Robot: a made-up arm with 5 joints.
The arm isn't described. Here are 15 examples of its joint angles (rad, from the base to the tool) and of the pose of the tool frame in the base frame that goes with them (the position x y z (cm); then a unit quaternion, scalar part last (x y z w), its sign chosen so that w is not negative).
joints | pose
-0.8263 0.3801 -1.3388 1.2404 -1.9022 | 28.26 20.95 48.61 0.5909 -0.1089 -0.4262 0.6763
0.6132 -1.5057 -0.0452 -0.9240 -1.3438 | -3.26 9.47 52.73 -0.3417 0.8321 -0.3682 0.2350
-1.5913 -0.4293 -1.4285 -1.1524 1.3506 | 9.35 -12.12 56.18 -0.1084 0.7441 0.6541 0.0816
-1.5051 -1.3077 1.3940 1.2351 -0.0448 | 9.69 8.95 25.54 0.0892 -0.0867 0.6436 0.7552
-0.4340 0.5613 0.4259 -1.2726 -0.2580 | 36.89 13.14 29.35 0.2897 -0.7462 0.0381 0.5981
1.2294 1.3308 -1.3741 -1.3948 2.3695 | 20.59 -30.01 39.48 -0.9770 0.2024 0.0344 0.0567
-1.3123 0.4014 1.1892 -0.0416 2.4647 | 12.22 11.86 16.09 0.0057 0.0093 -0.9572 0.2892
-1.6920 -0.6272 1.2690 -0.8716 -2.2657 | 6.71 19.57 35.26 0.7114 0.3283 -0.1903 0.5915
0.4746 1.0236 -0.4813 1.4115 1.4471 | 31.87 -11.04 17.49 0.1533 0.1128 0.4375 0.8788
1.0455 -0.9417 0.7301 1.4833 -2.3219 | 15.85 -10.16 33.39 -0.0916 0.1175 0.9795 0.1353
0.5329 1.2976 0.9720 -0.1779 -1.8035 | 12.83 -1.50 10.37 -0.1578 0.2035 -0.8980 0.3568
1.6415 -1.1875 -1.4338 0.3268 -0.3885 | 11.66 24.88 50.17 0.5297 0.7707 -0.3052 0.1794
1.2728 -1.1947 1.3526 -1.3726 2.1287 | 12.99 -10.01 43.69 -0.9787 0.1038 0.0696 0.1629
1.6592 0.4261 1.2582 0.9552 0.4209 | 9.66 -2.70 20.81 0.4328 0.2684 -0.5164 0.6885
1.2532 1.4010 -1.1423 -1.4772 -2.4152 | 20.39 -31.85 33.91 -0.5602 0.8096 0.1680 0.0497
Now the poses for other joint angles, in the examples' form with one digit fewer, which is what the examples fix.
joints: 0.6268 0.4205 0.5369 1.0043 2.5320
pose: 23.3 -9.5 19.5 0.194 0.003 0.785 0.588
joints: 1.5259 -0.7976 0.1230 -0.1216 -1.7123
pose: 10.5 -14.3 55.8 -0.109 0.920 0.377 0.027
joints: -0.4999 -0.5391 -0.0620 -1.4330 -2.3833
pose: 15.6 3.8 58.1 -0.968 0.102 -0.189 0.131
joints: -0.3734 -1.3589 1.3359 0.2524 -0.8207
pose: 23.8 6.0 33.4 0.362 -0.505 -0.192 0.759
